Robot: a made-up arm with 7 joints. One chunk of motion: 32 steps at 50 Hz.
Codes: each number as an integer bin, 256 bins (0 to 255) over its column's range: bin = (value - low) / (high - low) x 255, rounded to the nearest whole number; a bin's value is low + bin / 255 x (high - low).
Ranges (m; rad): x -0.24..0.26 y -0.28..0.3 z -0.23..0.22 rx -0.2..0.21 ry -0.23..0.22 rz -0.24..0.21
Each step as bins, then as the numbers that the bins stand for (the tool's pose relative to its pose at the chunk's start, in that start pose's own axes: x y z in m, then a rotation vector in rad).
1 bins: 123 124 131 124 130 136
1 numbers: 0.0012 0.0020 0.0012 -0.0006 -0.0006 0.0000
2 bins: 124 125 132 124 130 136
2 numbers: 0.0031 0.0043 0.0029 -0.0006 -0.0006 0.0000
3 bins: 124 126 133 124 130 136
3 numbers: 0.0031 0.0066 0.0047 -0.0006 -0.0006 0.0000
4 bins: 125 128 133 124 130 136
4 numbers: 0.0051 0.0111 0.0047 -0.0006 -0.0006 0.0000
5 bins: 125 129 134 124 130 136
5 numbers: 0.0051 0.0134 0.0065 -0.0006 -0.0006 0.0000
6 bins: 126 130 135 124 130 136
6 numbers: 0.0071 0.0157 0.0082 -0.0006 -0.0006 0.0000
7 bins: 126 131 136 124 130 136
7 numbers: 0.0071 0.0180 0.0100 -0.0006 -0.0006 0.0000
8 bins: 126 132 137 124 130 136
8 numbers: 0.0071 0.0202 0.0118 -0.0006 -0.0006 0.0000
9 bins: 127 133 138 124 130 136
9 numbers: 0.0090 0.0225 0.0135 -0.0006 -0.0006 0.0000
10 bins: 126 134 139 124 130 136
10 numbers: 0.0071 0.0248 0.0153 -0.0006 -0.0006 0.0000
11 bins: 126 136 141 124 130 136
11 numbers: 0.0071 0.0293 0.0188 -0.0006 -0.0006 0.0000
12 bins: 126 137 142 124 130 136
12 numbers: 0.0071 0.0316 0.0206 -0.0006 -0.0006 0.0000
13 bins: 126 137 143 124 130 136
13 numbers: 0.0071 0.0316 0.0224 -0.0006 -0.0006 0.0000
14 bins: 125 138 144 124 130 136
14 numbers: 0.0051 0.0339 0.0241 -0.0006 -0.0006 0.0000
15 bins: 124 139 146 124 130 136
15 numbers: 0.0031 0.0362 0.0276 -0.0006 -0.0006 0.0000
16 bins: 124 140 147 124 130 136
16 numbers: 0.0031 0.0384 0.0294 -0.0006 -0.0006 0.0000
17 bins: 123 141 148 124 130 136
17 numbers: 0.0012 0.0407 0.0312 -0.0006 -0.0006 0.0000
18 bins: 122 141 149 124 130 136
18 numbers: -0.0008 0.0407 0.0329 -0.0006 -0.0006 0.0000
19 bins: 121 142 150 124 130 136
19 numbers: -0.0027 0.0430 0.0347 -0.0006 -0.0006 0.0000
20 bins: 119 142 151 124 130 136
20 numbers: -0.0067 0.0430 0.0365 -0.0006 -0.0006 0.0000
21 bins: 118 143 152 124 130 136
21 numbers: -0.0086 0.0453 0.0382 -0.0006 -0.0006 0.0000
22 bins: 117 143 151 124 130 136
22 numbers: -0.0106 0.0453 0.0365 -0.0006 -0.0006 0.0000
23 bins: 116 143 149 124 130 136
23 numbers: -0.0125 0.0453 0.0329 -0.0006 -0.0006 0.0000
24 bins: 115 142 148 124 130 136
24 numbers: -0.0145 0.0430 0.0312 -0.0006 -0.0006 0.0000
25 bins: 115 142 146 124 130 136
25 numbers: -0.0145 0.0430 0.0276 -0.0006 -0.0006 0.0000
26 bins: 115 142 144 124 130 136
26 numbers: -0.0145 0.0430 0.0241 -0.0006 -0.0006 0.0000
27 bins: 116 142 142 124 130 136
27 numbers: -0.0125 0.0430 0.0206 -0.0006 -0.0006 0.0000
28 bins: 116 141 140 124 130 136
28 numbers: -0.0125 0.0407 0.0171 -0.0006 -0.0006 0.0000
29 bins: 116 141 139 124 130 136
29 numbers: -0.0125 0.0407 0.0153 -0.0006 -0.0006 0.0000
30 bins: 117 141 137 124 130 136
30 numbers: -0.0106 0.0407 0.0118 -0.0006 -0.0006 0.0000
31 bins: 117 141 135 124 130 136
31 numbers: -0.0106 0.0407 0.0082 -0.0006 -0.0006 0.0000
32 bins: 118 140 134 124 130 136
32 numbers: -0.0086 0.0384 0.0065 -0.0006 -0.0006 0.0000
